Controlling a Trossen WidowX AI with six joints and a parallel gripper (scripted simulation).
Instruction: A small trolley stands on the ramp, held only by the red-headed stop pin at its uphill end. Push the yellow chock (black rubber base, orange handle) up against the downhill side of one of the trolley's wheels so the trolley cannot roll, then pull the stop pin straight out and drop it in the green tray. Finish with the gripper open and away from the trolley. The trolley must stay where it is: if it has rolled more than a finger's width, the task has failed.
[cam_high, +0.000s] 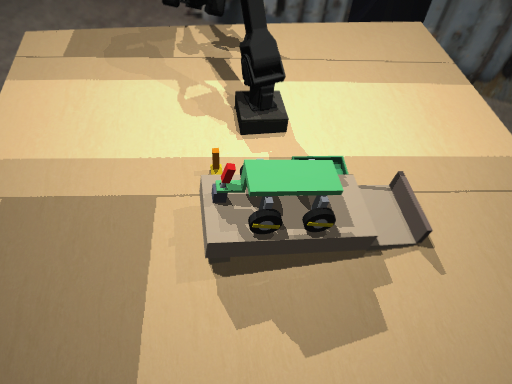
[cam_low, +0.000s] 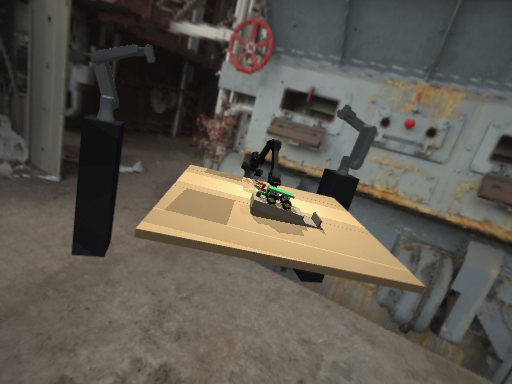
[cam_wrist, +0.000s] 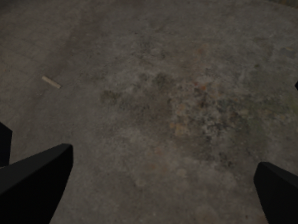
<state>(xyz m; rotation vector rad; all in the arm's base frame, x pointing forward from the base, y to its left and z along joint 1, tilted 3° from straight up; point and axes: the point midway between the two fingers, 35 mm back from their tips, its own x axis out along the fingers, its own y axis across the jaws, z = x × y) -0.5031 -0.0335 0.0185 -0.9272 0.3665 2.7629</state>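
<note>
Now: gripper tip 70 cm short of the yellow chock, 13 cm to the left of it and 1 cm above it. Also, from my gripper tip: ramp 86 cm ahead, 5 cm to the right, 2 cm above; then red-headed stop pin 81 cm ahead, 15 cm to the right, 10 cm above; then green tray 75 cm ahead, 9 cm to the left, 4 cm below.
</note>
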